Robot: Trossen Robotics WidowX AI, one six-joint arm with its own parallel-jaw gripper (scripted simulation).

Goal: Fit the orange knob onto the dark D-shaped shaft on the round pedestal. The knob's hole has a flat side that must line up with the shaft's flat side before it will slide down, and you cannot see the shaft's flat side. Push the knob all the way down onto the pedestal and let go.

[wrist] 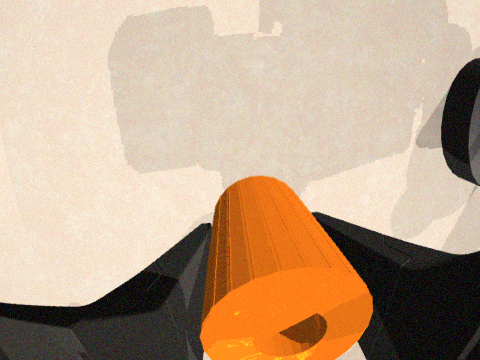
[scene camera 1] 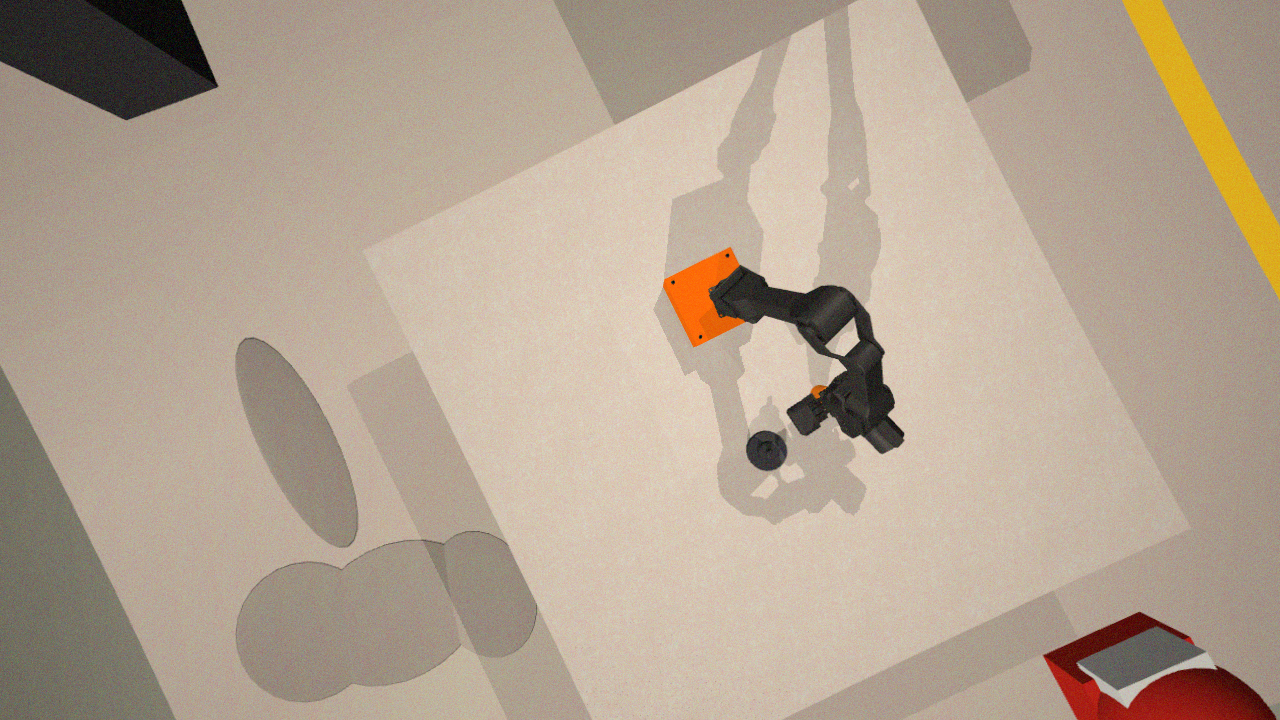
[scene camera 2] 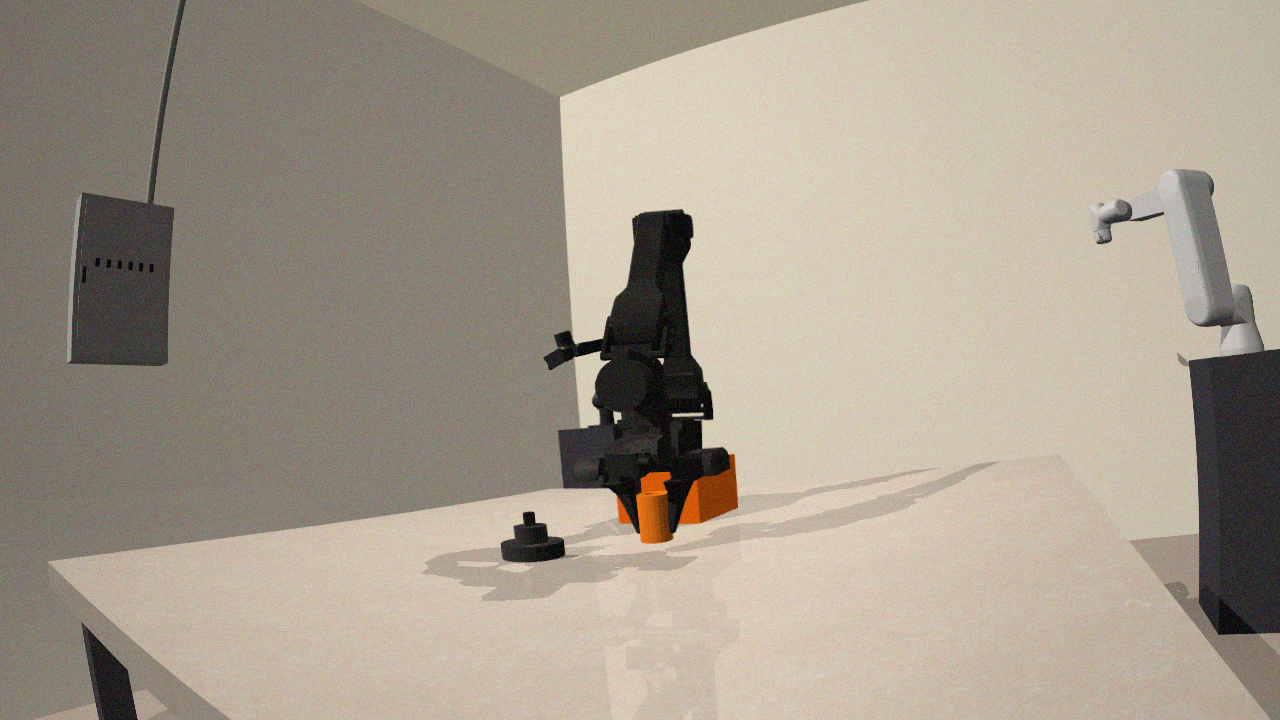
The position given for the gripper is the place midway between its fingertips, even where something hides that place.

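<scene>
The gripper [scene camera 2: 656,533] is holding an orange knob [scene camera 2: 652,507]. You'd also find the gripper in scene camera 1 [scene camera 1: 820,394] and in the wrist view [wrist: 260,227], and that wrist view has the knob in it too [wrist: 275,277]. There's a round dark pedestal [scene camera 2: 531,544] as well, and scene camera 1 [scene camera 1: 766,450] shows the pedestal too.
</scene>
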